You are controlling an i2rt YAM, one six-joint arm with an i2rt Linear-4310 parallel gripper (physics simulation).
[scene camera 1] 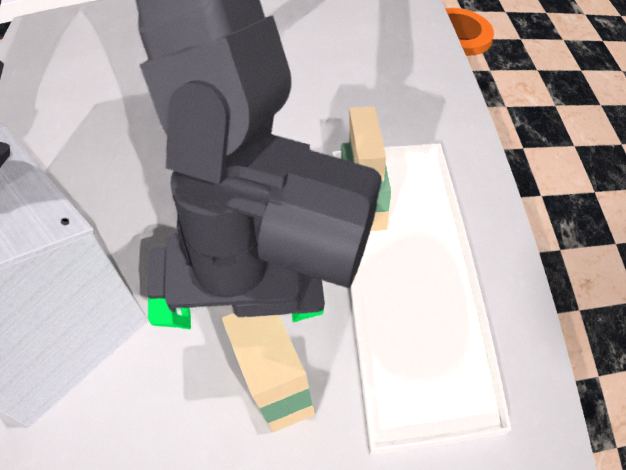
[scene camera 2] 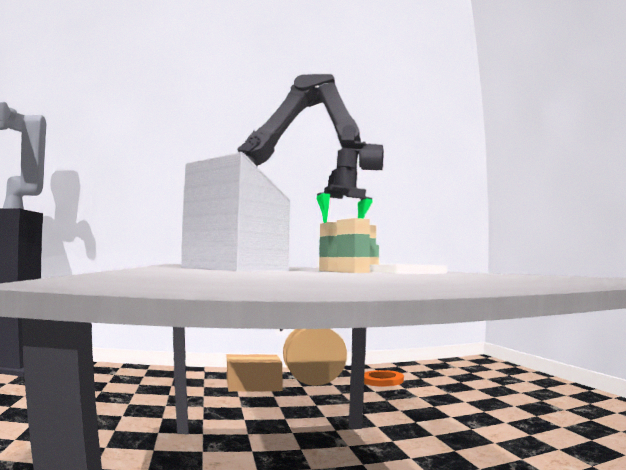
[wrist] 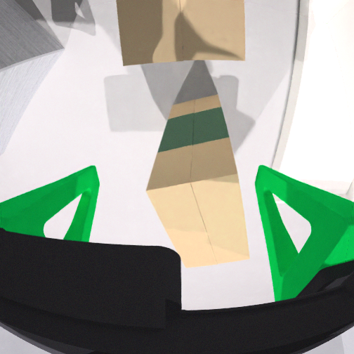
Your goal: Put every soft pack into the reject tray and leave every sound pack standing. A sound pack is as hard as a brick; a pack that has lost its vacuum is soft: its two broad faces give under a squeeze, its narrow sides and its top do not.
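Seen in the pictures: gripper, fingertip midpoint: (scene camera 1: 241, 319) (scene camera 2: 342, 224); arm's base, link origin: (scene camera 2: 237, 181).
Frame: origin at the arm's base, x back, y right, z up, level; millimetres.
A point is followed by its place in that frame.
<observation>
My gripper (scene camera 1: 239, 318) @(x -292, y 46, z -119 mm) (scene camera 2: 342, 219) @(x -292, y 46, z -119 mm) (wrist: 176, 174) is open and points down. Its fingertips are about level with the pack tops, apart from them. The front tan pack with a green band (scene camera 1: 267, 354) @(x -322, y 84, z -107 mm) (scene camera 2: 353, 227) @(x -311, y 118, z -131 mm) (wrist: 202, 220) stands upright; in the wrist view it lies between the two fingers, nearer the right one. A second pack (wrist: 180, 32) (scene camera 2: 327, 229) @(x -258, y -20, z -128 mm) stands behind it and is hidden under the arm in scene camera 1. Another tan and green pack (scene camera 1: 366, 136) @(x -403, y -170, z -104 mm) stands at the far left end of the reject tray (scene camera 1: 361, 374) @(x -407, y 54, z -233 mm) (scene camera 2: 424, 269) @(x -500, y 129, z -236 mm) (wrist: 296, 120), partly hidden; its lower part looks wider than its top.
A tall grey block (scene camera 1: 55, 303) @(x -106, y 54, z -100 mm) (scene camera 2: 212, 217) @(x 53, y 93, z -111 mm) (wrist: 25, 95) stands left of the packs. The table edge (scene camera 1: 566, 349) @(x -653, y 17, z -246 mm) (scene camera 2: 313, 311) @(x -149, y 975, z -254 mm) runs right of the tray. An orange ring (scene camera 1: 485, 37) (scene camera 2: 371, 381), a wooden box (scene camera 2: 254, 374) and a round wooden piece (scene camera 2: 317, 356) are on the floor.
</observation>
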